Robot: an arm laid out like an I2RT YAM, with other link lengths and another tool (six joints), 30 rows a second.
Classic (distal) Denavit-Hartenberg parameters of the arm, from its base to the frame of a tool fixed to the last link. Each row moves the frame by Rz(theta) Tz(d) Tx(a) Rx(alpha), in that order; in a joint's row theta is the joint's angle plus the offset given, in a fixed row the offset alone. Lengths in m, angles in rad.
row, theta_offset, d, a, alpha
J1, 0, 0.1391, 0.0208, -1.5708
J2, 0, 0, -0.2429, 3.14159
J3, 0.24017, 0, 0.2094, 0
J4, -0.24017, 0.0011, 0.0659, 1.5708
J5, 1.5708, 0.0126, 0, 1.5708
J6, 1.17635, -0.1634, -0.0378, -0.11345
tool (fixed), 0, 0.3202, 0, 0
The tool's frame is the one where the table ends.
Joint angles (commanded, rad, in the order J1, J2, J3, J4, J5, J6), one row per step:
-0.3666, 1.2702, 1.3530, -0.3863, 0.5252, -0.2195
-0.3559, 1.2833, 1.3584, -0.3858, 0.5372, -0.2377
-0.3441, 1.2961, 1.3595, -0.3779, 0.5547, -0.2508
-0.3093, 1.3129, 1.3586, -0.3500, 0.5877, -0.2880
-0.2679, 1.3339, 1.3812, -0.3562, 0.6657, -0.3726
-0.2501, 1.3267, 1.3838, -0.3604, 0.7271, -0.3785
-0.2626, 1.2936, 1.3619, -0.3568, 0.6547, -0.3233
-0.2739, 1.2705, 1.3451, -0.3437, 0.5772, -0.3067
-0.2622, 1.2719, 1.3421, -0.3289, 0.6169, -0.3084
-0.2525, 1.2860, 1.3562, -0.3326, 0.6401, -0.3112
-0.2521, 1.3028, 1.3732, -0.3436, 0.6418, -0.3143
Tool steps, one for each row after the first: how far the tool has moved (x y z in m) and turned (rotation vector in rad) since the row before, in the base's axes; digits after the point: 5 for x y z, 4 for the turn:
0.00339, 0.00099, -0.00295, -0.0116, 0.0219, 0.0040
0.00351, 0.00045, -0.00275, -0.0114, 0.0155, -0.0014
0.00772, 0.00568, -0.00179, -0.0346, 0.0222, 0.0129
0.00274, 0.00283, -0.00252, -0.0698, 0.0773, -0.0123
-0.00491, -0.00158, 0.00349, -0.0225, 0.0041, -0.0394
-0.00164, 0.00700, 0.00478, 0.0471, -0.0640, 0.0443
0.00084, 0.00802, 0.00361, 0.0254, -0.0371, 0.0595
-0.00042, -0.00196, 0.00181, -0.0138, -0.0060, -0.0263
0.00230, -0.00069, 0.00035, -0.0065, 0.0072, -0.0121
0.00298, -0.00088, -0.00126, 0.0004, 0.0130, -0.0006

